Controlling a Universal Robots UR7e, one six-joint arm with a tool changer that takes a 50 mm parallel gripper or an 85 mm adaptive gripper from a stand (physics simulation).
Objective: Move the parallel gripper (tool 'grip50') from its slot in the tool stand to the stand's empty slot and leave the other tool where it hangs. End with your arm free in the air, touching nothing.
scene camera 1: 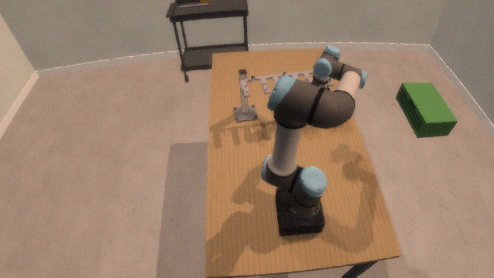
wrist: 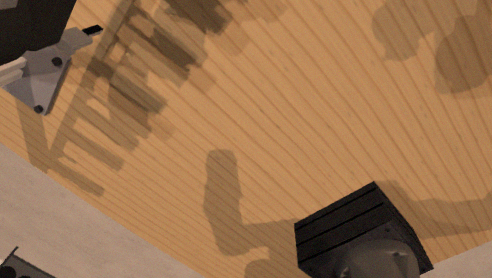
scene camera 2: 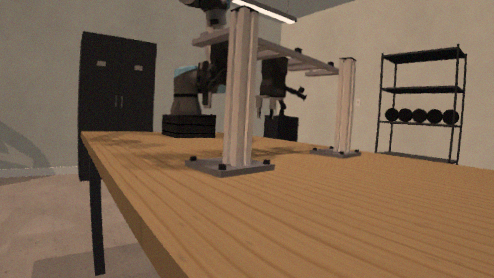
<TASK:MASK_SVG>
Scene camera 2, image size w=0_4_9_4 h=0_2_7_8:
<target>tool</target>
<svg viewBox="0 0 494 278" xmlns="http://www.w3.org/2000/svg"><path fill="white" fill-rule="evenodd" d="M290 58L284 56L262 60L260 95L255 95L257 118L260 118L263 98L270 98L270 119L273 119L276 100L284 100L286 97L285 78Z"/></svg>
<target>tool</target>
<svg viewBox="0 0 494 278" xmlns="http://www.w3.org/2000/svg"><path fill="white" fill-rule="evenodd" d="M229 40L211 45L211 64L208 61L199 62L195 86L203 92L202 105L204 108L211 108L212 92L210 91L216 84L226 86Z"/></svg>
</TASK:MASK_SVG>
